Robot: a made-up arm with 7 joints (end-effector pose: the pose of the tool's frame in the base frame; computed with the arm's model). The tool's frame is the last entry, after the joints. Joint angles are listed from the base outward.
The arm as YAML. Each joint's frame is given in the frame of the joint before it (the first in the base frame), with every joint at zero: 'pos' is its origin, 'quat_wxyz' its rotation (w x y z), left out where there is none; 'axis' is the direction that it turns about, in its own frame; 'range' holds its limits. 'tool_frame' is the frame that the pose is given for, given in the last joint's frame.
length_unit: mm
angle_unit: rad
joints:
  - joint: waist
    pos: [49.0, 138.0, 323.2]
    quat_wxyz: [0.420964, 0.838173, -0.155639, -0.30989]
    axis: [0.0, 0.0, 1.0]
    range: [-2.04, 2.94]
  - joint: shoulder
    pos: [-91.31, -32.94, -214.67]
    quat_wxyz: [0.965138, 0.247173, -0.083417, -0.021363]
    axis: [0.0, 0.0, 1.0]
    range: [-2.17, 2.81]
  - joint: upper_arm
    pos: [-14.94, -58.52, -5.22]
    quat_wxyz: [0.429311, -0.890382, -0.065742, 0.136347]
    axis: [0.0, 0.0, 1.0]
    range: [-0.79, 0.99]
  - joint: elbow
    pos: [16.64, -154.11, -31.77]
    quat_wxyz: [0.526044, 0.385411, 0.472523, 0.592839]
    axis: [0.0, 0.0, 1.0]
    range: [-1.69, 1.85]
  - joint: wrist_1
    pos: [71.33, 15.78, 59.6]
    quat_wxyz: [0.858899, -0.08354, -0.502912, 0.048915]
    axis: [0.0, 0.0, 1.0]
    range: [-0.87, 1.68]
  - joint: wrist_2
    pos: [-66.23, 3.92, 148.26]
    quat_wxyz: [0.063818, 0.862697, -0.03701, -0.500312]
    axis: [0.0, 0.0, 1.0]
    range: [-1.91, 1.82]
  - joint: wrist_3
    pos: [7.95, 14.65, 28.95]
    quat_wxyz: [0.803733, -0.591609, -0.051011, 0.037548]
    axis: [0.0, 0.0, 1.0]
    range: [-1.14, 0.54]
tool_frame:
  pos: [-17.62, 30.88, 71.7]
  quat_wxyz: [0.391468, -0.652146, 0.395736, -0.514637]
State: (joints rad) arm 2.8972 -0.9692 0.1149 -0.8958 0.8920 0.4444 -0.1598
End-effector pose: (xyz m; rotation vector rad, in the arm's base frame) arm 0.0468 0.1366 0.5460 -0.7605 1.0230 -1.5390
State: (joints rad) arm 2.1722 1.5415 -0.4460 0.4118 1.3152 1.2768 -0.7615
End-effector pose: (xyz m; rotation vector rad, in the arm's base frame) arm 0.1098 0.1111 0.1228 -0.1031 -1.3107 -1.5906
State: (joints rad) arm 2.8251 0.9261 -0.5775 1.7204 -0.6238 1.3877 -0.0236
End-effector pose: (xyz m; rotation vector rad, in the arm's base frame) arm 0.1201 -0.0617 0.3484 -0.5780 -0.6332 -0.9149
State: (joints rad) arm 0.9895 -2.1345 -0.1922 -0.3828 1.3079 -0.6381 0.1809
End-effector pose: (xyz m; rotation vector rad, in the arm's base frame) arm 0.2819 0.3395 0.1640 -0.7923 -0.2012 2.5101
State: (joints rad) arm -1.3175 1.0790 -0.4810 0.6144 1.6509 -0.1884 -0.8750
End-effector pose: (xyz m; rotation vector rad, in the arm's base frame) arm 0.0917 0.0636 0.4648 -1.1354 1.3487 0.6805
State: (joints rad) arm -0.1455 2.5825 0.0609 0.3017 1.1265 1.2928 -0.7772
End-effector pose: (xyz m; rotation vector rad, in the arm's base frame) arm -0.1862 0.3372 0.4945 0.1392 0.9453 -1.5172
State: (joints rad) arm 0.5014 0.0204 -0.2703 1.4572 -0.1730 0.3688 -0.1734
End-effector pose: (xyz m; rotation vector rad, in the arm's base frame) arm 0.1472 0.2418 0.1771 -0.1986 0.5510 1.6271
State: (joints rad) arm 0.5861 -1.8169 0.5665 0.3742 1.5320 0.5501 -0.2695
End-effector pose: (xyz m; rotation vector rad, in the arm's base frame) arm 0.2938 0.5720 0.2529 0.0218 -0.3906 2.3639
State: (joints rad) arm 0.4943 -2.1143 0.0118 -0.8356 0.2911 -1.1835 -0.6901
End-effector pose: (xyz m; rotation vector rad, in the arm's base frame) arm 0.1384 0.3769 0.2332 1.0422 0.5978 -2.2366
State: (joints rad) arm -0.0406 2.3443 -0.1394 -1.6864 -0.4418 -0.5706 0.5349
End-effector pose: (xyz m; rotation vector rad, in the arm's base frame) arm 0.0544 0.4310 0.3542 1.2886 -0.0380 -1.7965
